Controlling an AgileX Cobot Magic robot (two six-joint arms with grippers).
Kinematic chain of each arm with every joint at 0, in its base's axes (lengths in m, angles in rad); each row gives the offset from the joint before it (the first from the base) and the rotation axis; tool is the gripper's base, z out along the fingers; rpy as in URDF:
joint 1: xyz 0 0 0.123 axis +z
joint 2: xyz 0 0 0 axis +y
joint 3: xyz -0.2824 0 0.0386 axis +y
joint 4: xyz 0.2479 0 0.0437 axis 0.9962 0 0.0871
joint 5: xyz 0 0 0 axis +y
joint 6: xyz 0.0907 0 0.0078 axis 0.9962 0 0.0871
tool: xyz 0 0 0 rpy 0 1.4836 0
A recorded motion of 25 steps. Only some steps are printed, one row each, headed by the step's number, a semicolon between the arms.
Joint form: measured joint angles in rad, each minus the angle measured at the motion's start. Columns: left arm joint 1, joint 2, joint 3, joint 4, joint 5, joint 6; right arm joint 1, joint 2, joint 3, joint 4, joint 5, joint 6.
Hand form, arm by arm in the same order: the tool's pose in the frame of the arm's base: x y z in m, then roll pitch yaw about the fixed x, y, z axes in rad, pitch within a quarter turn. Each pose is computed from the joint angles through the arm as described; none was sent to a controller.
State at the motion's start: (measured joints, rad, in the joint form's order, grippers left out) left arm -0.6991 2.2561 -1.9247 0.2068 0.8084 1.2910; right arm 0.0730 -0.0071 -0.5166 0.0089 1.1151 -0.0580
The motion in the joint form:
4: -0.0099 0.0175 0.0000 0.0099 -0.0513 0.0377; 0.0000 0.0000 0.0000 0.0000 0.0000 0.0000
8: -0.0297 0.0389 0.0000 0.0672 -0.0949 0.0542; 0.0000 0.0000 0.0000 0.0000 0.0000 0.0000
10: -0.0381 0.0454 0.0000 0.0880 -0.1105 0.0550; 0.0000 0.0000 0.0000 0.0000 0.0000 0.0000
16: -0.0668 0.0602 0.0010 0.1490 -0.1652 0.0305; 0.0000 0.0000 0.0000 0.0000 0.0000 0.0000
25: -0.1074 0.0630 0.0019 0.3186 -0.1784 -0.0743; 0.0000 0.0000 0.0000 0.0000 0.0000 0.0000
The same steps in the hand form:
4: 0.3943 -0.3205 0.1937 2.5656 -0.0799 1.0119; -0.0102 0.0000 0.2773 -3.0518 1.0644 -2.9569
8: 0.3934 -0.3295 0.1856 2.5393 -0.1382 0.9557; -0.0102 0.0000 0.2773 -3.0518 1.0644 -2.9569
10: 0.3924 -0.3333 0.1833 2.5288 -0.1564 0.9381; -0.0102 0.0000 0.2773 -3.0518 1.0644 -2.9569
16: 0.3878 -0.3465 0.1791 2.4835 -0.1911 0.9021; -0.0102 0.0000 0.2773 -3.0518 1.0644 -2.9569
25: 0.3806 -0.3581 0.1817 2.4367 -0.2832 0.8951; -0.0102 0.0000 0.2773 -3.0518 1.0644 -2.9569

